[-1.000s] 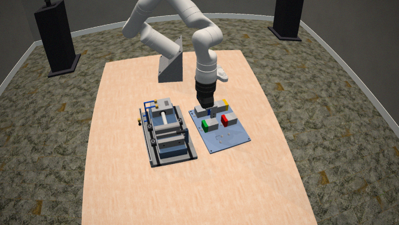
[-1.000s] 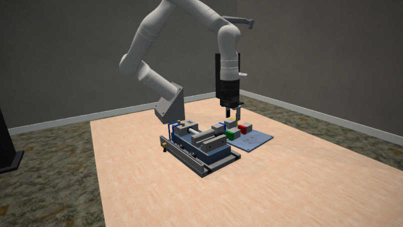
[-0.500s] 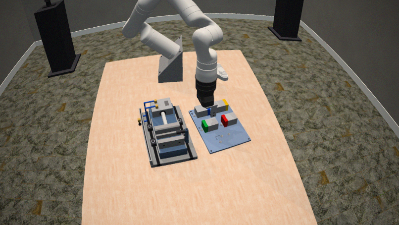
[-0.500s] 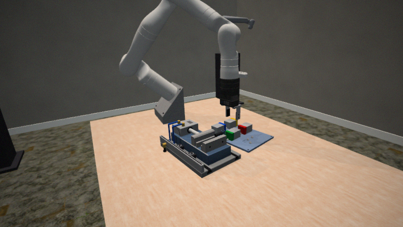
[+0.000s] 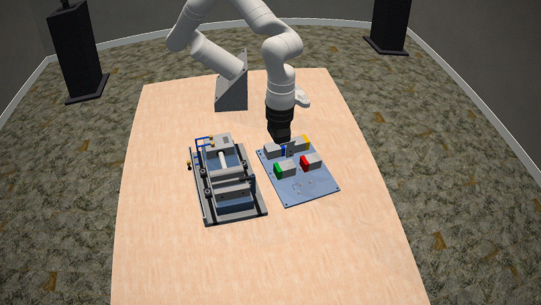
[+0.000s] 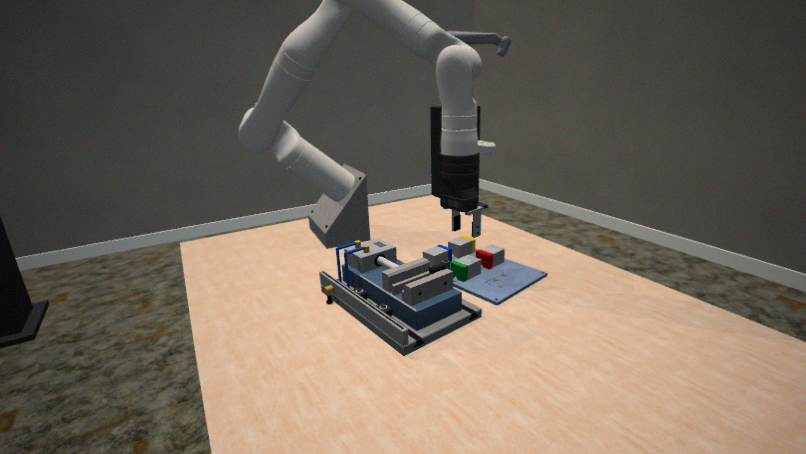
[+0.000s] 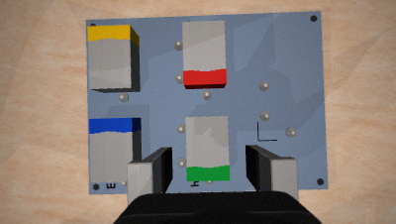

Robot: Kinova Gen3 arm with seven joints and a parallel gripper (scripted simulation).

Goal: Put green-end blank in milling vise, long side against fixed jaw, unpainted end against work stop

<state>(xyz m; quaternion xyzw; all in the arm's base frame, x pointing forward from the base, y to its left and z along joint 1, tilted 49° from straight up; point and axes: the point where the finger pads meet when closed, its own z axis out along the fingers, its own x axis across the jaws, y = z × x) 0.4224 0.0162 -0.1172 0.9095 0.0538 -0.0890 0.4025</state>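
My gripper is now 10 cm above the green-ended blank. Round my hand: blue plate: 12 cm below, 5 cm to the left, 1 cm behind; red-ended blank: 10 cm below, 9 cm to the left, 2 cm behind; blue-ended blank: 10 cm below, 9 cm behind, 1 cm to the right.
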